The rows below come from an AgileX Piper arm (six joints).
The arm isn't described. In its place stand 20 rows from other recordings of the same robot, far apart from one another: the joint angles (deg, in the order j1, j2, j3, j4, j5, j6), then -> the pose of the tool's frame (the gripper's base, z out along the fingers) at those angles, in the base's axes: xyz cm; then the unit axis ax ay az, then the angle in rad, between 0 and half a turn.
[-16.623 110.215 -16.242 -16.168 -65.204 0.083] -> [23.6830, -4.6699, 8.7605, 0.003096, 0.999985, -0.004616, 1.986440]
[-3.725 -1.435 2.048 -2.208 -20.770 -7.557] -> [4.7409, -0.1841, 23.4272, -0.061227, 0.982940, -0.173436, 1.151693]
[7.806 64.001 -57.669 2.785 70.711 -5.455] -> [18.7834, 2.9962, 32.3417, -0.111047, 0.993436, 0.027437, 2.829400]
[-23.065 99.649 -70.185 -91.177 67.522 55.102] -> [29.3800, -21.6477, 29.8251, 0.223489, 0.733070, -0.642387, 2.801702]
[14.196 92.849 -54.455 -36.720 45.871 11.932] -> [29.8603, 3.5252, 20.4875, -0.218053, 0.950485, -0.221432, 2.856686]
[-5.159 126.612 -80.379 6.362 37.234 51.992] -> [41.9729, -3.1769, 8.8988, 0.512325, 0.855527, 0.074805, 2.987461]
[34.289 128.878 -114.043 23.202 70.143 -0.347] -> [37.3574, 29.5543, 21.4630, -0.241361, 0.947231, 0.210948, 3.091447]
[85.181 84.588 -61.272 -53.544 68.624 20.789] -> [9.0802, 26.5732, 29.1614, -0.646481, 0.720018, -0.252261, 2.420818]
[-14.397 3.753 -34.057 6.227 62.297 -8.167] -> [-0.4140, 1.0085, 30.1939, 0.050037, 0.997098, -0.057374, 2.042565]
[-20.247 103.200 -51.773 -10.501 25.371 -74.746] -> [29.7514, -11.7315, 13.6598, -0.518486, 0.841568, -0.151446, 3.005055]
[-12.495 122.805 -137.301 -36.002 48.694 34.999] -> [46.9289, -14.5153, 41.1748, 0.326723, 0.914023, -0.240445, 2.021530]
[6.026 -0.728 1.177 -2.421 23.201 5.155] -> [5.1439, 0.3907, 17.0746, -0.021020, 0.998640, 0.047713, 1.899172]
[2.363 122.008 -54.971 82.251 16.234 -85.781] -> [35.6001, 3.9920, 5.2044, -0.085506, 0.986884, 0.136926, 2.693749]
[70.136 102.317 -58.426 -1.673 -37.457 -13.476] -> [13.3679, 37.4764, 24.8030, -0.619063, 0.664653, 0.418327, 1.816018]
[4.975 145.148 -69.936 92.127 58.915 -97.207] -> [36.9823, 11.0366, -1.9048, -0.161290, 0.856123, 0.490958, 2.803972]
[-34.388 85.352 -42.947 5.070 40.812 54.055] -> [20.6682, -13.5085, 18.3837, 0.718094, 0.694187, 0.049451, 2.950282]
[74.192 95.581 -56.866 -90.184 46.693 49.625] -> [15.5983, 30.7855, 24.4927, -0.678113, 0.693276, -0.243990, 2.055664]
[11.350 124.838 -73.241 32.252 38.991 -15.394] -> [38.0960, 10.7633, 8.0981, -0.018693, 0.983179, 0.181687, 3.054807]
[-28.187 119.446 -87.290 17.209 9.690 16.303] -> [42.4096, -22.2133, 20.1073, 0.499640, 0.864943, 0.047268, 2.210028]
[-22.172 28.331 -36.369 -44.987 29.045 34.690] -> [7.4924, -6.4260, 35.6480, 0.266099, 0.895958, -0.355600, 1.877582]
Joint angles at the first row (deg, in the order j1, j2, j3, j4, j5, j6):
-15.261 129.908 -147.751 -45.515 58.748 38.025
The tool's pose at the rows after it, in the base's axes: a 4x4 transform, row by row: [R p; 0 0 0 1], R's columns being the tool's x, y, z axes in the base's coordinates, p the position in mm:
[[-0.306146, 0.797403, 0.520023, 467.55], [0.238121, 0.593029, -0.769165, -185.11], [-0.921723, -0.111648, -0.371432, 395.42], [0, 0, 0, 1]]
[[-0.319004, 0.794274, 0.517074, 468.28], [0.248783, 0.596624, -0.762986, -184.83], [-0.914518, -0.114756, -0.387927, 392.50], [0, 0, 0, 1]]
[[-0.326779, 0.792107, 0.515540, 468.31], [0.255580, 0.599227, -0.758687, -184.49], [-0.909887, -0.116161, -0.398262, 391.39], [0, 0, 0, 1]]
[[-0.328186, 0.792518, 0.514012, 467.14], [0.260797, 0.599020, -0.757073, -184.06], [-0.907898, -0.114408, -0.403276, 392.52], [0, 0, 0, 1]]
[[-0.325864, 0.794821, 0.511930, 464.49], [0.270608, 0.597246, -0.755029, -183.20], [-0.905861, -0.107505, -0.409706, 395.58], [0, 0, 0, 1]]
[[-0.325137, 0.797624, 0.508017, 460.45], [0.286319, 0.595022, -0.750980, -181.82], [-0.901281, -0.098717, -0.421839, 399.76], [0, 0, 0, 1]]
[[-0.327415, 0.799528, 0.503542, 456.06], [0.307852, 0.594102, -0.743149, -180.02], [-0.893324, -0.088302, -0.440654, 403.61], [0, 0, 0, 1]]
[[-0.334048, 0.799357, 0.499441, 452.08], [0.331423, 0.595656, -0.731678, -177.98], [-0.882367, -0.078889, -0.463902, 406.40], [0, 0, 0, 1]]
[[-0.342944, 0.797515, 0.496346, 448.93], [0.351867, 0.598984, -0.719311, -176.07], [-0.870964, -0.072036, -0.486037, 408.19], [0, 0, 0, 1]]
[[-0.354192, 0.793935, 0.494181, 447.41], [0.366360, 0.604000, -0.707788, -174.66], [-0.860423, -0.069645, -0.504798, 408.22], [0, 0, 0, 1]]
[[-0.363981, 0.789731, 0.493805, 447.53], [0.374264, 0.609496, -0.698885, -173.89], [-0.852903, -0.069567, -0.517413, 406.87], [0, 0, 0, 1]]
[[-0.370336, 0.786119, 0.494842, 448.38], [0.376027, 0.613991, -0.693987, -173.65], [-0.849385, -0.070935, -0.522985, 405.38], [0, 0, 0, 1]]
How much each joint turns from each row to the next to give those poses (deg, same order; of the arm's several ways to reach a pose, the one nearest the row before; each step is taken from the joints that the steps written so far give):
-0.059 0.478 -0.104 0.897 0.632 -0.578
-0.001 0.218 -0.062 0.811 0.579 -0.585
0.000 0.065 -0.083 0.576 0.432 -0.450
0.000 -0.179 -0.059 0.322 0.415 -0.196
0.000 -0.457 -0.046 0.475 0.687 -0.100
0.000 -0.696 -0.011 0.790 1.126 -0.245
0.000 -0.739 -0.012 1.169 1.433 -0.379
0.001 -0.663 -0.002 1.420 1.532 -0.542
-0.001 -0.524 0.011 1.358 1.351 -0.595
0.000 -0.237 -0.002 1.130 0.985 -0.623
0.001 0.027 0.001 0.787 0.468 -0.477
0.000 0.139 -0.008 0.395 0.060 -0.313

